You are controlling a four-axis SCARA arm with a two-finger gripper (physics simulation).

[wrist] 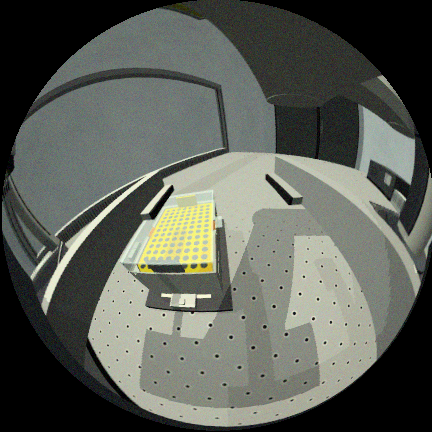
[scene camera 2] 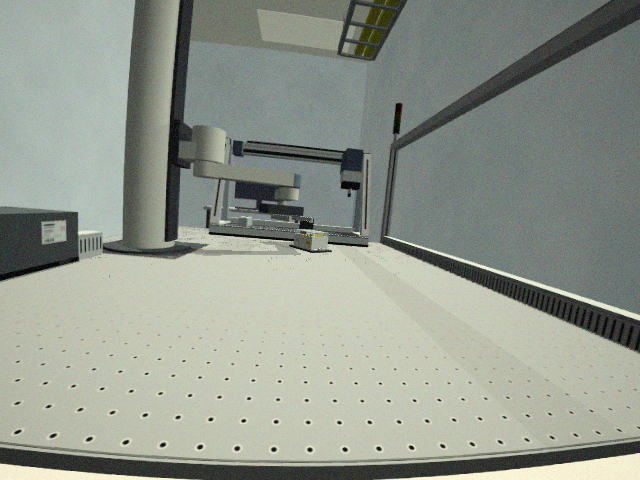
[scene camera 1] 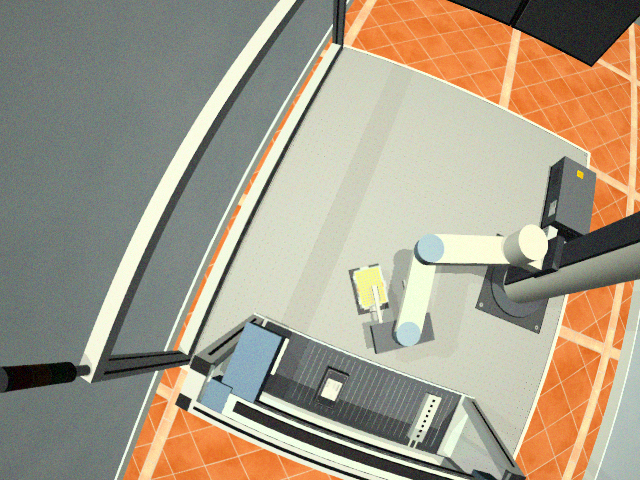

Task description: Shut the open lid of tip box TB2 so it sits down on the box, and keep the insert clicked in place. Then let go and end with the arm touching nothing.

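Places are measured from the arm's base along level axes (x left, y down, z back), in centimetres.
Pixels of known places: gripper, fingertip midpoint: (wrist: 217, 171) (scene camera 2: 301, 219) (scene camera 1: 390, 282); arm's base, link origin: (scene camera 2: 149, 250) (scene camera 1: 517, 284).
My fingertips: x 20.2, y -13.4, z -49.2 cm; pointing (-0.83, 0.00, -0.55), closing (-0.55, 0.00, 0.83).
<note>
Ahead of a thing's pixels: the offset from my fingertips to its top centre. "*": to the spot under its first point.
Tip box TB2 {dx +2.6, dy +4.4, dz -4.6 cm} (scene camera 1: 383, 304) (scene camera 2: 311, 242) (wrist: 182, 284) stands on a dark base plate; its name is unreadable. Its clear lid {* dx +8.4, dy +4.4, dz -3.9 cm} (wrist: 134, 254) lies down over the box top, with no gap that I can make out. The yellow insert with round holes {dx +2.6, dy +4.7, dz -4.6 cm} (scene camera 1: 366, 279) (wrist: 182, 230) shows through the lid and looks level. Orange spots show at its sides, but whether it is clicked in is hidden. My gripper (scene camera 1: 389, 285) (wrist: 217, 171) has its two fingers apart with nothing between them. One finger is over the box, the other to its right. Contact with the lid cannot be told.
The arm's column (scene camera 1: 537, 286) (scene camera 2: 149, 124) stands right of the box in scene camera 1, with a dark cabinet {* dx -57.7, dy +0.6, dz +59.1 cm} (scene camera 1: 572, 198) (scene camera 2: 38, 240) near it. A gantry with a slatted deck (scene camera 1: 379, 386) stands below the box there. A frame rail (scene camera 1: 268, 155) runs along the left table edge.
</note>
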